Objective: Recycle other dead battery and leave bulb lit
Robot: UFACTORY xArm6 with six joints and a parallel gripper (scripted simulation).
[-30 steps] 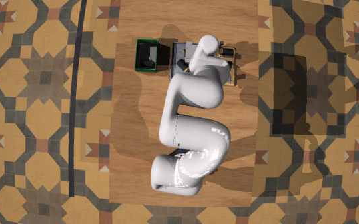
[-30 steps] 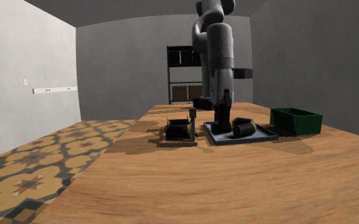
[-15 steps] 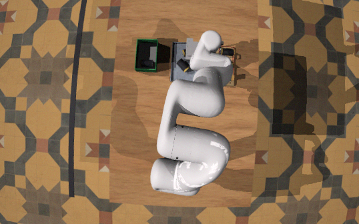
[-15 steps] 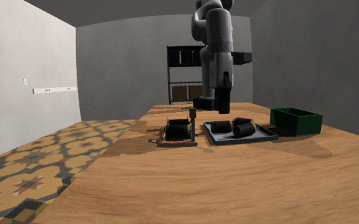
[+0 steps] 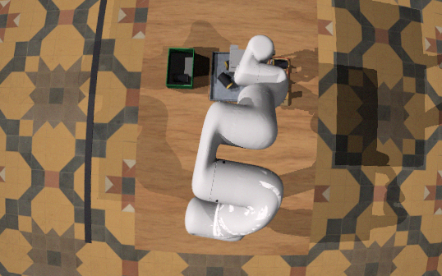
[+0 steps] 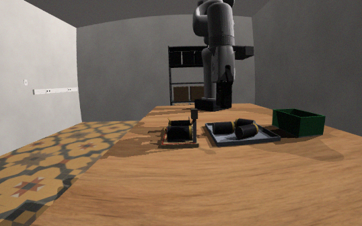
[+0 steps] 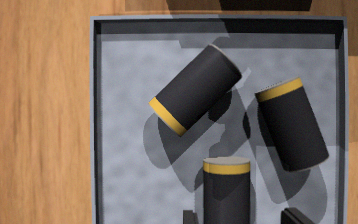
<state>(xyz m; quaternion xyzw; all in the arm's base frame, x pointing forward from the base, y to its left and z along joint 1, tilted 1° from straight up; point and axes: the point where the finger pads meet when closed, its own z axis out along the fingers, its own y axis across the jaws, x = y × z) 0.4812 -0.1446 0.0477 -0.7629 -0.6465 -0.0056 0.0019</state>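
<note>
The grey tray is 100 mm below my hand, 50 mm to the left of it and 10 mm ahead of it. From my hand the other things lie so: green recycling box 250 mm to the left, 80 mm below, 60 mm ahead.
</note>
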